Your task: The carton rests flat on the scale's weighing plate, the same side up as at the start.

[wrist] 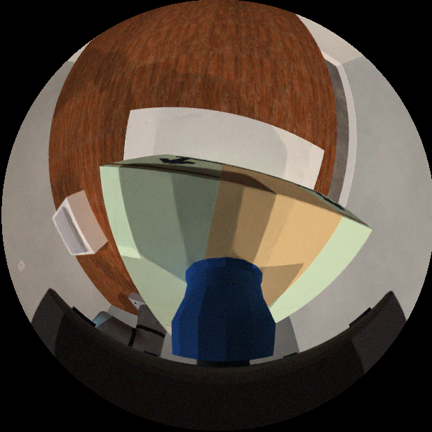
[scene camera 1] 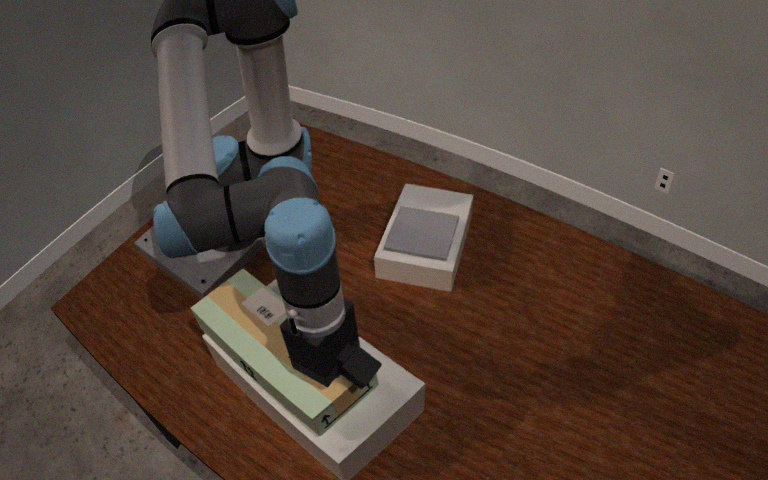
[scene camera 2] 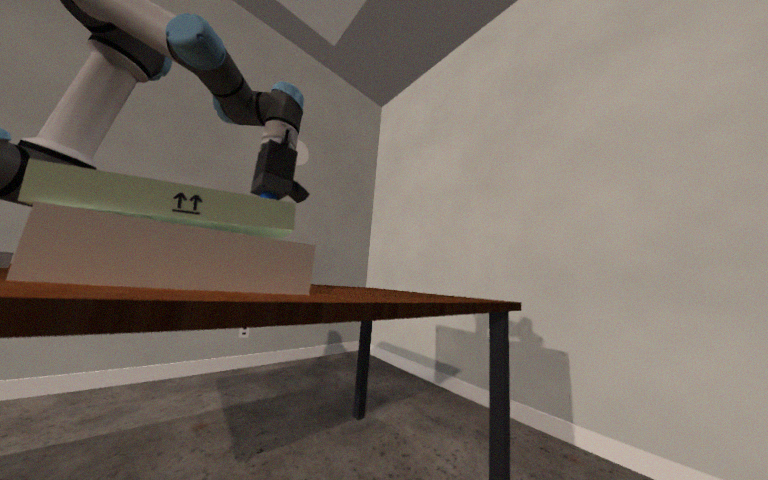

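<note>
The long green carton [scene camera 1: 256, 352] [scene camera 2: 130, 195] [wrist: 155, 215], with a tan band and a label on top, is over a white block [scene camera 1: 390, 387] [scene camera 2: 169, 254] [wrist: 210, 132]. Its near-tool end is raised slightly off the block and a strip of underside shows; the other end is low, at the block's edge, so it tilts a little. Its side arrows point up. My gripper [scene camera 2: 268, 195] [wrist: 223, 270] presses its blue cup on the carton top near the raised end, holding it; the cup is hidden in scene camera 1. The scale [scene camera 1: 416, 274] [wrist: 91, 225] stands apart with its grey weighing plate [scene camera 1: 421, 233] [wrist: 70, 231] bare.
The wooden table [scene camera 1: 538, 339] [scene camera 2: 396, 300] [wrist: 200, 60] carries the block, the scale and the arm's base plate [scene camera 1: 201, 277]. The scale is on the wall side of the block. A table edge runs close along the block's outer side. Walls stand behind.
</note>
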